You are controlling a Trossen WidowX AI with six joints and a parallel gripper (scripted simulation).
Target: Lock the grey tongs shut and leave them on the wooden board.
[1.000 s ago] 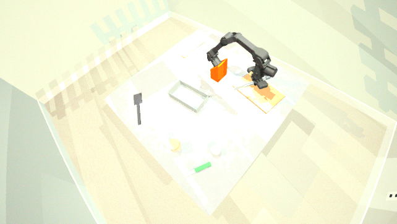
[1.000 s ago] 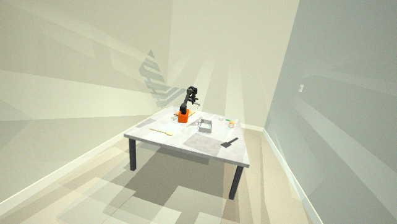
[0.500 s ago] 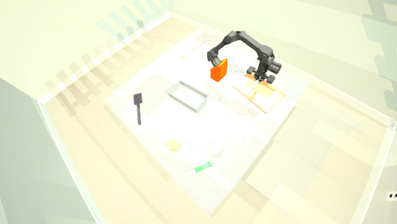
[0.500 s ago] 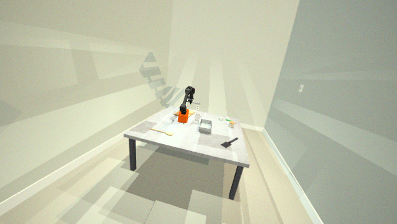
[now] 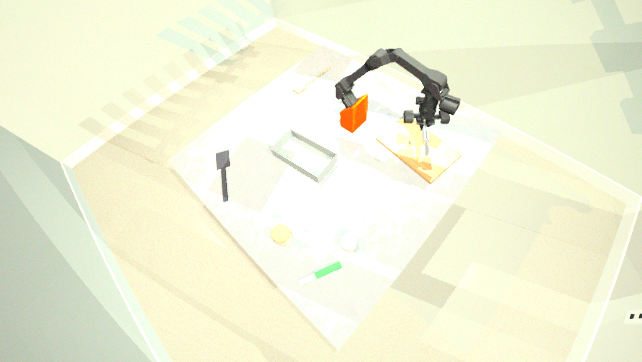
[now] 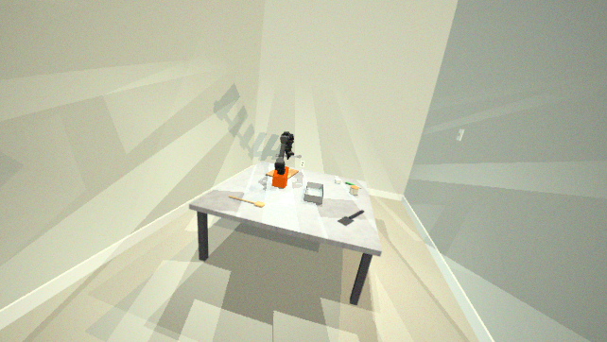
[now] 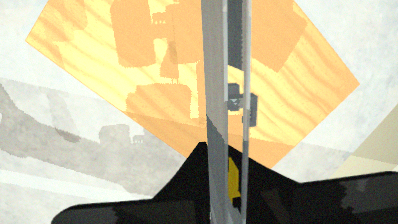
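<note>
Now: the yellow mark 4 cm above my gripper tip and 1 cm behind it. The rest, counted from my gripper tip: wooden board 16 cm below, 3 cm behind; then roasting tin 40 cm to the right, 39 cm ahead, 14 cm below; then dark spatula 73 cm ahead, 67 cm to the right, 16 cm below.
</note>
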